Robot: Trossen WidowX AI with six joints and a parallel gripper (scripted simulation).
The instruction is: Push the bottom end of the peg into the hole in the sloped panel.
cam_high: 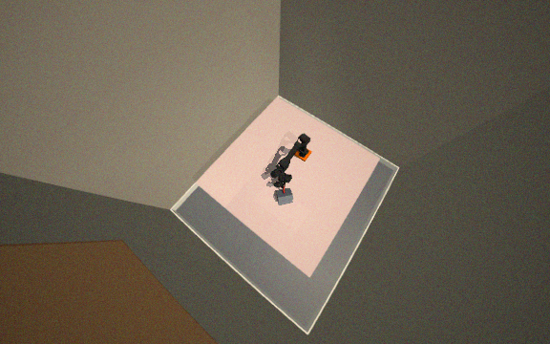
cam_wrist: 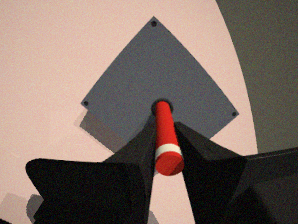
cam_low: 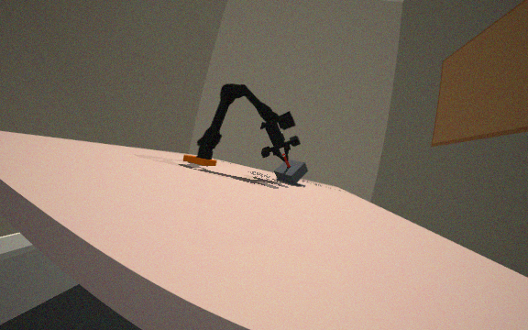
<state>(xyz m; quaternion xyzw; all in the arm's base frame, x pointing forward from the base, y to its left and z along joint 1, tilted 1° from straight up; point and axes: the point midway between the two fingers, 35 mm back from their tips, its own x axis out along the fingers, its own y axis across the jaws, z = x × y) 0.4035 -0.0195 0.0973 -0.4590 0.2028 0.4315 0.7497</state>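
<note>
The grey sloped panel block is 5 cm below my gripper tip, 4 cm ahead of it and 3 cm to the left of it. The rest, counted from my gripper tip: round red peg 1 cm to the right, 1 cm behind, 1 cm above.
</note>
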